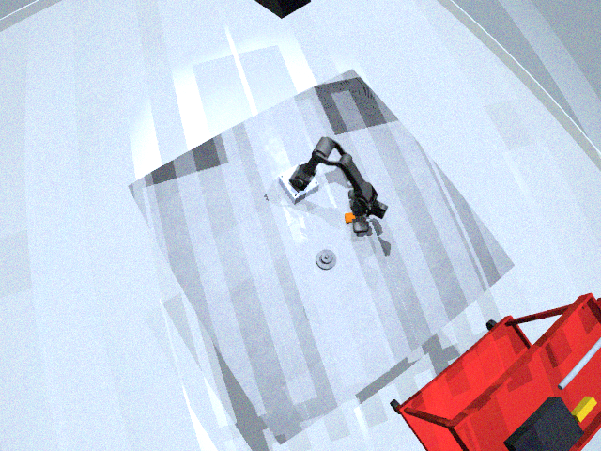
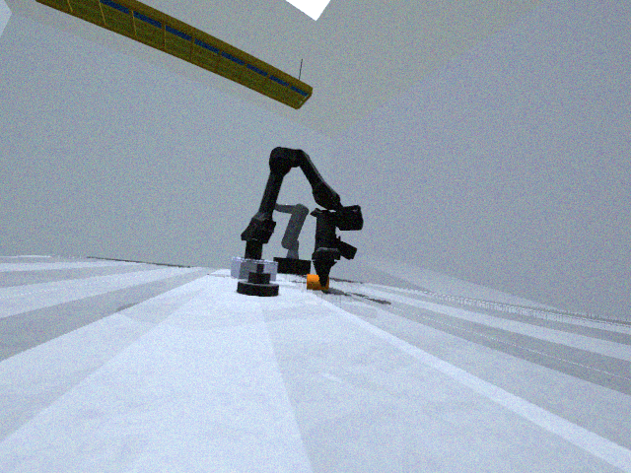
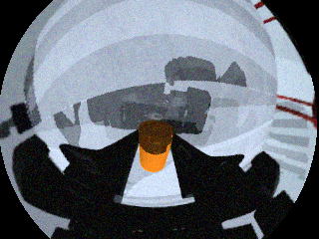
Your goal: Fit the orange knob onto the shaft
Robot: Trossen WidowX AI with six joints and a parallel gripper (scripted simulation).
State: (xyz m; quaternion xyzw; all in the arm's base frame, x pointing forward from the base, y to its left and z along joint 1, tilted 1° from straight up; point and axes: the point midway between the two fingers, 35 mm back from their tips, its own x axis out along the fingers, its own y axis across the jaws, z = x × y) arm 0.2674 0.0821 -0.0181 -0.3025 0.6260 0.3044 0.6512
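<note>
Now: gripper tip 1 cm past the orange knob, 1 cm to the left of it and 1 cm below it. From my gripper tip the other things lie so: dark pedestal 4 cm ahead, 22 cm to the right, 2 cm above.
</note>
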